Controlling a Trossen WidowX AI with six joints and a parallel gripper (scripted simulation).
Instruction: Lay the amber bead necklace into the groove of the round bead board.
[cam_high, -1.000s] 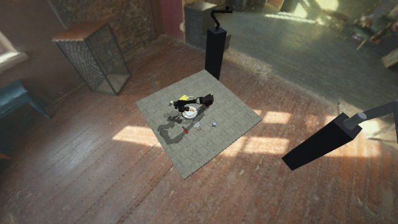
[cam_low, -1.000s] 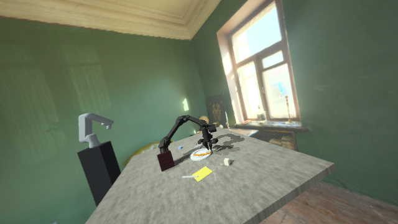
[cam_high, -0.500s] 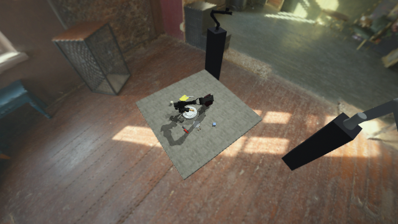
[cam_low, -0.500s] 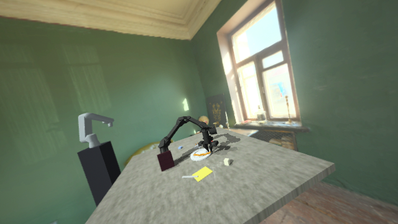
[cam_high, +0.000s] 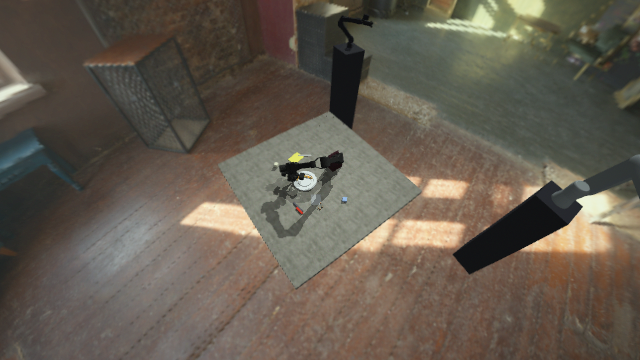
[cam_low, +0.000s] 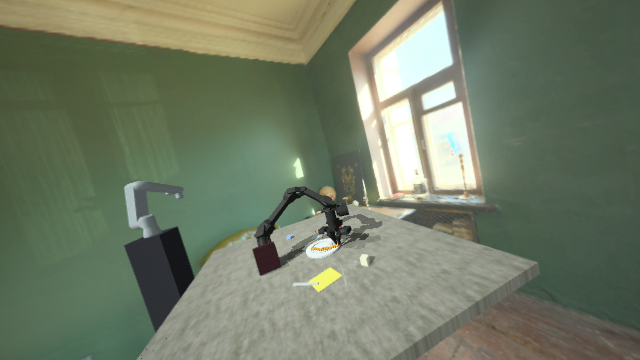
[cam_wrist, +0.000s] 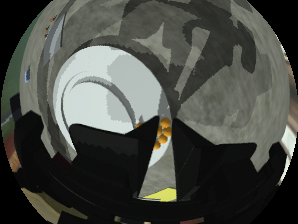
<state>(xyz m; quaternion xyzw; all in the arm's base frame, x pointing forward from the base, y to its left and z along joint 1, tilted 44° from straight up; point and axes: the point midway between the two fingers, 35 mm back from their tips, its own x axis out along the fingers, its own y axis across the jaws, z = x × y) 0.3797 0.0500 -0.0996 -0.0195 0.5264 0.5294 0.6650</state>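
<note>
The board is 8 cm behind my gripper tip, 4 cm to the left of it and 1 cm below it. Round my gripper tip: grey square (7 cm behind, 25 cm to the left, 1 cm below); small white cube (6 cm ahead, 23 cm to the right); yellow card (13 cm behind, 22 cm to the right, 1 cm below).
</note>
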